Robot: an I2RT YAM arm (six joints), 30 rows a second.
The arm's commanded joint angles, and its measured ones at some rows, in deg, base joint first. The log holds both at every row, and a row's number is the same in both.
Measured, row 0: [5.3, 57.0, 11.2, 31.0, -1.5, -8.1]
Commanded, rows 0 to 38: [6.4, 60.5, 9.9, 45.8, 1.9, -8.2]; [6.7, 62.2, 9.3, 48.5, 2.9, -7.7]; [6.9, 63.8, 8.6, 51.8, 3.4, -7.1]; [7.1, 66.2, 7.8, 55.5, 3.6, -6.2]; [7.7, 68.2, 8.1, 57.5, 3.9, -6.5]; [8.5, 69.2, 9.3, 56.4, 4.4, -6.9]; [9.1, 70.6, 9.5, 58.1, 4.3, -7.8]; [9.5, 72.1, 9.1, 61.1, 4.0, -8.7]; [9.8, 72.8, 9.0, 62.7, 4.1, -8.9]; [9.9, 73.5, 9.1, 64.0, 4.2, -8.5]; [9.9, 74.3, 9.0, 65.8, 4.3, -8.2]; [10.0, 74.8, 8.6, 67.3, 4.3, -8.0]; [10.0, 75.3, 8.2, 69.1, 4.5, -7.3]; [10.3, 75.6, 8.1, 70.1, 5.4, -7.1]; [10.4, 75.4, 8.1, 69.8, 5.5, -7.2]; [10.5, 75.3, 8.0, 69.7, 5.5, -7.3]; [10.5, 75.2, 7.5, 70.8, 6.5, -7.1]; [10.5, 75.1, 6.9, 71.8, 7.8, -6.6]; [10.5, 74.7, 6.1, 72.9, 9.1, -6.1]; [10.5, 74.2, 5.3, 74.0, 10.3, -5.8]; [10.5, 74.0, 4.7, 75.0, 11.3, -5.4]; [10.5, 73.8, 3.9, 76.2, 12.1, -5.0]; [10.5, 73.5, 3.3, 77.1, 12.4, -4.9]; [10.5, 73.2, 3.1, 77.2, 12.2, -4.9]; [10.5, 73.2, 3.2, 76.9, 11.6, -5.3]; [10.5, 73.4, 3.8, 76.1, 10.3, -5.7]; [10.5, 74.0, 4.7, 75.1, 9.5, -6.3]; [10.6, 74.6, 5.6, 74.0, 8.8, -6.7]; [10.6, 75.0, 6.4, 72.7, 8.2, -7.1]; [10.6, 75.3, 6.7, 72.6, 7.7, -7.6]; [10.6, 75.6, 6.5, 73.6, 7.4, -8.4]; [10.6, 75.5, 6.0, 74.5, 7.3, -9.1]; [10.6, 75.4, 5.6, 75.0, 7.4, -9.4]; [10.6, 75.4, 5.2, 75.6, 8.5, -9.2]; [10.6, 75.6, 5.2, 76.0, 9.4, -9.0]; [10.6, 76.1, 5.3, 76.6, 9.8, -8.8]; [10.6, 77.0, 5.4, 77.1, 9.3, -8.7]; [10.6, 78.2, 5.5, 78.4, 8.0, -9.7]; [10.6, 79.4, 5.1, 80.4, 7.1, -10.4]
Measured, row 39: [10.5, 77.6, 5.3, 73.2, 8.8, -9.1]
